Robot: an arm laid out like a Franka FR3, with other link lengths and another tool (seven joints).
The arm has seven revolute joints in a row. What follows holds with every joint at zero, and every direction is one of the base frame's. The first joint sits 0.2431 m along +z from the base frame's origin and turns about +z. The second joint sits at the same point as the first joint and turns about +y. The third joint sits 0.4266 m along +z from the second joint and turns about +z. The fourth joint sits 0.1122 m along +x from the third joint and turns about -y. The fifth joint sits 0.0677 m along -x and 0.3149 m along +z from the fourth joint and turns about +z. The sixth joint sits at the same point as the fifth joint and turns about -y. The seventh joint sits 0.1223 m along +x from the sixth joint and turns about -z. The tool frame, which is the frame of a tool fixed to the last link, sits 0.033 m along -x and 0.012 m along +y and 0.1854 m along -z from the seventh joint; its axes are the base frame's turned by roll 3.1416, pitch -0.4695 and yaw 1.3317 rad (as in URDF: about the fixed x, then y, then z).
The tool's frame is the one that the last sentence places.
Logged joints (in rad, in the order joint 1, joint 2, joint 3, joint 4, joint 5, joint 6, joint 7), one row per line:
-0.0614, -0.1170, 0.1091, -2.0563, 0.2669, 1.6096, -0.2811
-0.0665, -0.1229, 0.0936, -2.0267, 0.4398, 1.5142, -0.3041
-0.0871, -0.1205, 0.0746, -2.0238, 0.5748, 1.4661, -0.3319
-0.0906, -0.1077, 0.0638, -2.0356, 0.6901, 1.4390, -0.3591
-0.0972, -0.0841, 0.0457, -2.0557, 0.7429, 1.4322, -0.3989
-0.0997, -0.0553, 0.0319, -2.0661, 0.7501, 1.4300, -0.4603
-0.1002, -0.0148, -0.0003, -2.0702, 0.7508, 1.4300, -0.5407
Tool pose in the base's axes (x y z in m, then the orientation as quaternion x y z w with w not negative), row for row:
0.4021, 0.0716, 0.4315, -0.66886, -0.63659, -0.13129, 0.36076
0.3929, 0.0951, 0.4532, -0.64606, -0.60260, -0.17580, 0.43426
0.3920, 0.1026, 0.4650, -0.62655, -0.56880, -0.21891, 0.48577
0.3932, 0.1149, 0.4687, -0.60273, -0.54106, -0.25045, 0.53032
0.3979, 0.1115, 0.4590, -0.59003, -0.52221, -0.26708, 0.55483
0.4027, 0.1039, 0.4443, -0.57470, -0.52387, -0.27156, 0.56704
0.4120, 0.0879, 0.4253, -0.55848, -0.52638, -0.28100, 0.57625
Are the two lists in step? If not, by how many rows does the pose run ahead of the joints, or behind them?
They are in step.
